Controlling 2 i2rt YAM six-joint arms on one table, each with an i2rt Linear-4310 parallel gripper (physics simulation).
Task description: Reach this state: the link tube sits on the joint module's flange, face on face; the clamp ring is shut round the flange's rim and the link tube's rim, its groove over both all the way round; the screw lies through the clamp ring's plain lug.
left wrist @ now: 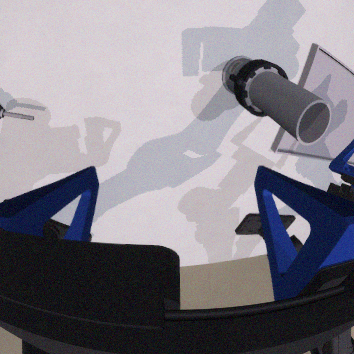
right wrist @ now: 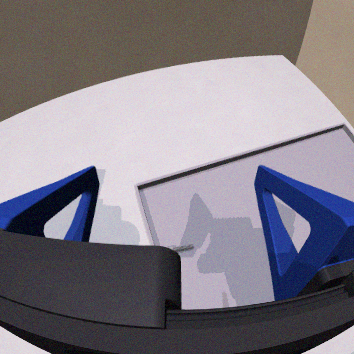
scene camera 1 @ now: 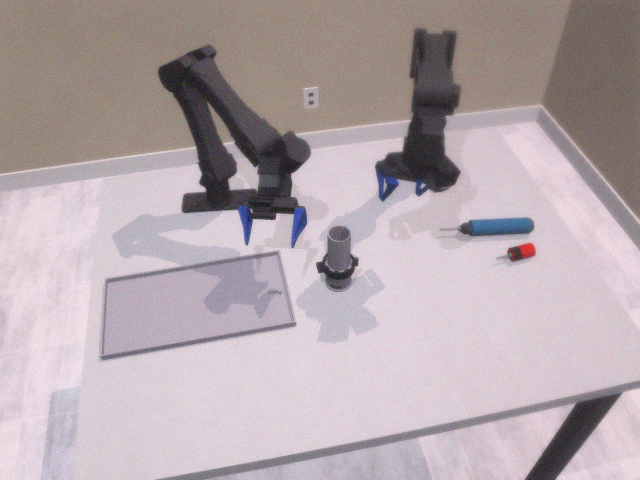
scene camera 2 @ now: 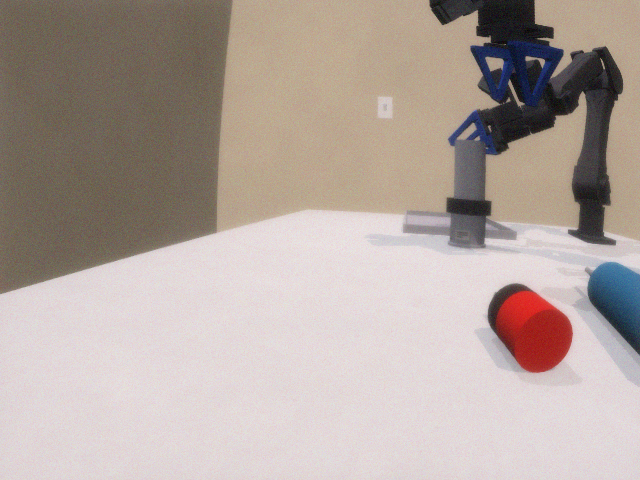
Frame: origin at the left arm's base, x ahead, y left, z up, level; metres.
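Seen in the pictures: left gripper, fingertip midpoint: (left wrist: 176,174) (scene camera 1: 399,197) (scene camera 2: 512,102); right gripper, fingertip midpoint: (right wrist: 176,174) (scene camera 1: 269,246) (scene camera 2: 454,145); left arm's base, link origin: (left wrist: 43,227); right arm's base, link origin: (scene camera 1: 220,202) (scene camera 2: 589,238).
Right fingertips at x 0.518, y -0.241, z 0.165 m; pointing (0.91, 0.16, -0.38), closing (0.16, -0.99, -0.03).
Observation:
Offsets run from my right fingertips to a thing's top centre. "pt": to the spot under its first point.
The grey link tube {dy +0.130, dx -0.079, dz -0.005 m} (scene camera 1: 339,247) stands upright on the joint module {dy +0.130, dx -0.079, dz -0.102 m} (scene camera 1: 336,281) at the table's middle, with the black clamp ring {pt dy +0.132, dx -0.054, dz -0.091 m} (scene camera 1: 336,268) round their joint. The same stack shows in scene camera 2 (scene camera 2: 469,193) and in the left wrist view (left wrist: 277,96). A small screw {dy -0.001, dx -0.005, dz -0.151 m} (scene camera 1: 273,292) lies on the grey tray {dy -0.164, dx +0.069, dz -0.149 m} (scene camera 1: 196,304), near its right edge; it also shows in the right wrist view (right wrist: 183,248). My right gripper (scene camera 1: 272,226) is open and empty, above the tray's far right corner. My left gripper (scene camera 1: 402,187) is open and empty, behind and right of the tube.
A blue-handled screwdriver {pt dy +0.474, dx -0.322, dz -0.131 m} (scene camera 1: 496,227) and a short red-handled driver {dy +0.524, dx -0.259, dz -0.131 m} (scene camera 1: 519,251) lie on the table to the right of the stack. Both arm bases stand at the table's back. The table's front edge is far from the parts.

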